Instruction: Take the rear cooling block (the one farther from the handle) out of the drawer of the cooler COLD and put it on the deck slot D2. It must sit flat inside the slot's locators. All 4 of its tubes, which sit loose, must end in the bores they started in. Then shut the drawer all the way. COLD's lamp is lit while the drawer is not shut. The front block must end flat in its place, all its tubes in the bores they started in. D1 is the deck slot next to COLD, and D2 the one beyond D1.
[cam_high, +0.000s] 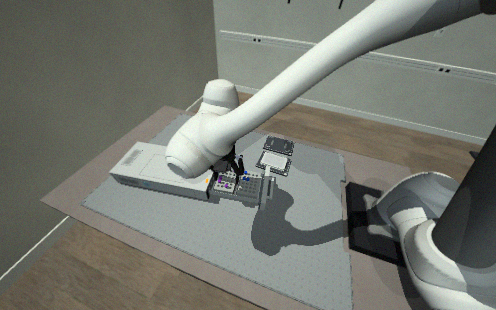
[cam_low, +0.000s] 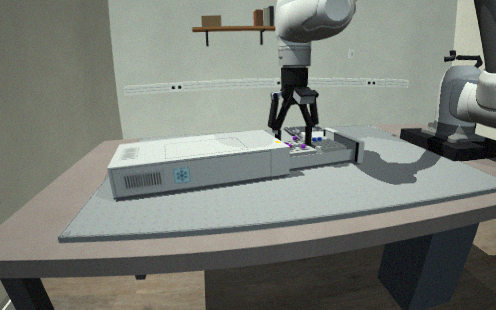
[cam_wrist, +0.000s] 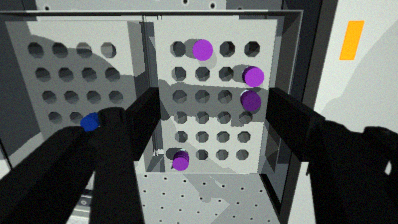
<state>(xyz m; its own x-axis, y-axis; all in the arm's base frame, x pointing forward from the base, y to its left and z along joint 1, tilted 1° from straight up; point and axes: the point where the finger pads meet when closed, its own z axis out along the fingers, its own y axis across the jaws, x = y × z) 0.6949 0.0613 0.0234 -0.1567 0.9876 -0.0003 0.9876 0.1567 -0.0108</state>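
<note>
Now: hand 30 mm above the cooling block. From my hand the other things lie so: blue tube: 90 mm behind, 20 mm to the right, 20 mm below; then cooler COLD: 100 mm ahead, 20 mm to the left, 20 mm below; then drawer: 70 mm behind, 10 mm to the right, 30 mm below.
</note>
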